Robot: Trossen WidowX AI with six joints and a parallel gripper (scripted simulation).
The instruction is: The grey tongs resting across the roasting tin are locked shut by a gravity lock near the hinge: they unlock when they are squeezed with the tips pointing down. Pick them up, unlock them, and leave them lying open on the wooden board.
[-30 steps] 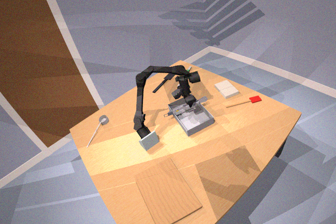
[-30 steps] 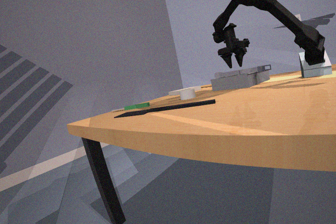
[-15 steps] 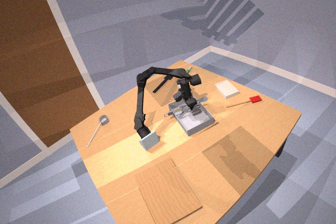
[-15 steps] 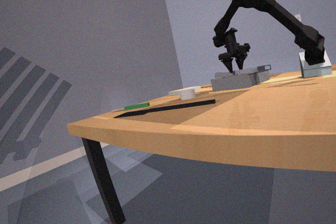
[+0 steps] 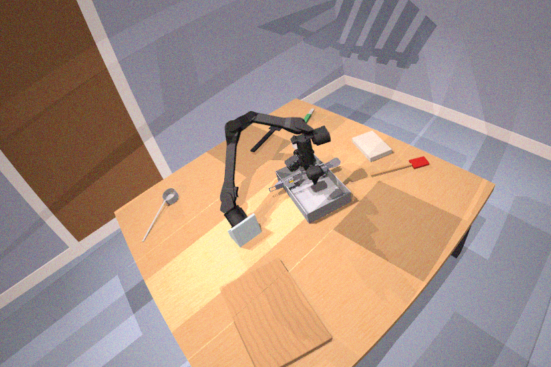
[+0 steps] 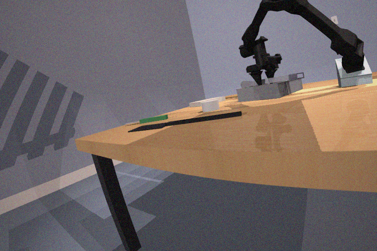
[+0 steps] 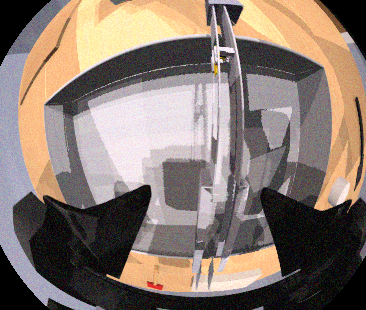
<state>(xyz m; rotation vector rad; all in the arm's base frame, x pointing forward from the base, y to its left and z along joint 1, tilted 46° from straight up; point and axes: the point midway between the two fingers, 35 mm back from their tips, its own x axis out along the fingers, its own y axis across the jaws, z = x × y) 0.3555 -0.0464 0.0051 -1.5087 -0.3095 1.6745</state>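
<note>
My gripper tip is now 2 cm past the grey roasting tin, 2 cm to the left of it and 2 cm above it. Round my gripper tip: white block (36 cm ahead, 6 cm to the right, 4 cm below); white round cup (17 cm ahead, 26 cm to the left, 3 cm below); red spatula (33 cm ahead, 27 cm to the right, 4 cm below).
</note>
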